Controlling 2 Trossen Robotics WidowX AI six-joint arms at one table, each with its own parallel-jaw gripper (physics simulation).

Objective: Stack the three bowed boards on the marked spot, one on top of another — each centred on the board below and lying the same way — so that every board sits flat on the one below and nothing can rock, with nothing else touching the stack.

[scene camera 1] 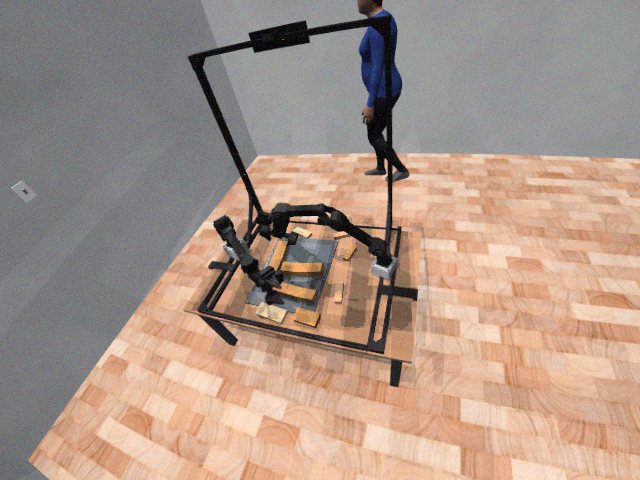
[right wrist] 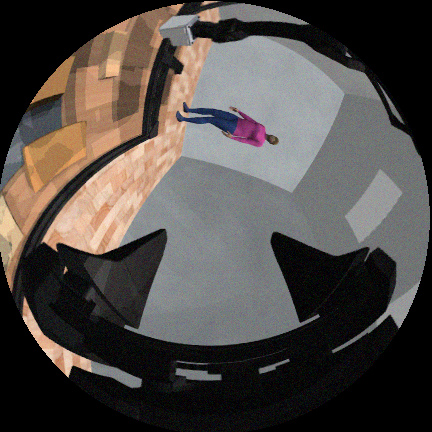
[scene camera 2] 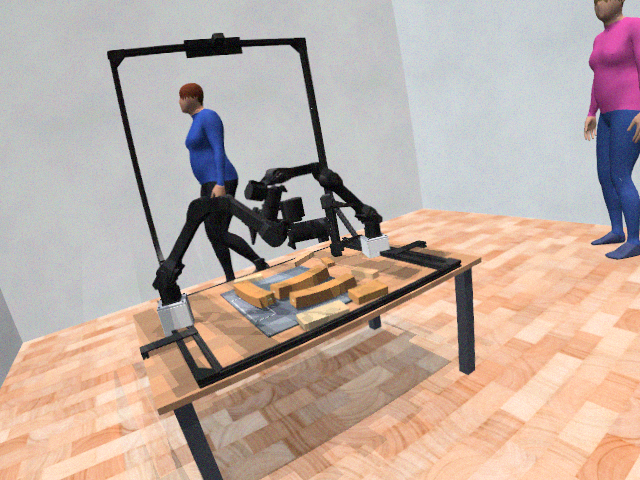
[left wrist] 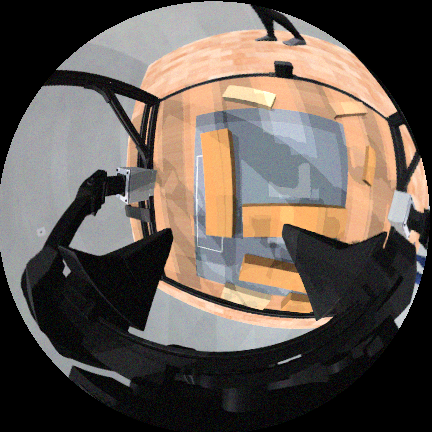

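Pixels of known places: left gripper, between the fingertips: (scene camera 1: 278, 243) (scene camera 2: 264, 245) (left wrist: 228, 231); right gripper, between the fingertips: (scene camera 1: 282, 296) (right wrist: 220, 236) (scene camera 2: 358, 219); left arm's base, origin of its link: (scene camera 1: 384, 261) (scene camera 2: 373, 235); right arm's base, origin of its link: (scene camera 2: 171, 300) (left wrist: 120, 184).
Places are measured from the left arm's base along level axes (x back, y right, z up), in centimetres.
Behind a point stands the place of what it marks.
Observation:
Three orange bowed boards lie on the grey-blue mat (left wrist: 270, 150) @(x -49.1, y -10.7, z -7.5 cm). One board (scene camera 1: 279, 254) @(x -56.7, y -20.1, z -4.0 cm) (scene camera 2: 253, 294) @(x -56.4, y -26.6, z -3.5 cm) (left wrist: 218, 185) @(x -56.0, y -22.2, z -3.9 cm) partly covers the white outline of the marked spot (left wrist: 198, 210) @(x -60.2, y -30.9, z -7.6 cm), whose left side and lower end show beside it. A second board (scene camera 1: 302, 267) @(x -37.9, y -21.3, z -3.4 cm) (left wrist: 295, 220) @(x -39.1, y -21.6, z -3.4 cm) lies crosswise, one end close to the first board. A third (scene camera 1: 295, 292) @(x -31.1, y -35.6, z -3.6 cm) (scene camera 2: 323, 291) @(x -32.9, y -38.0, z -4.2 cm) (left wrist: 270, 272) @(x -37.0, y -34.7, z -3.5 cm) lies roughly parallel to the second. My left gripper (left wrist: 228, 231) @(x -48.6, y -22.5, z 12.2 cm) is open and empty, above the first board. My right gripper (right wrist: 220, 236) @(x -19.8, y -48.1, z 19.7 cm) is open and empty, directed sideways; its fingertips are unclear in scene camera 2.
A pale block (scene camera 1: 271, 312) @(x -35.7, y -50.1, z -5.6 cm) (scene camera 2: 323, 315) @(x -36.5, y -52.4, z -5.8 cm) and a shorter orange block (scene camera 1: 307, 316) @(x -18.1, y -42.5, z -4.9 cm) (scene camera 2: 367, 292) @(x -19.9, y -45.8, z -5.1 cm) lie near the table's front edge. Another pale block (left wrist: 249, 97) @(x -57.4, y 1.0, z -6.0 cm) lies beyond the mat; several smaller blocks lie at its far side. The black table frame (scene camera 1: 289, 333) @(x -21.0, y -53.5, z -6.5 cm) surrounds the work area.

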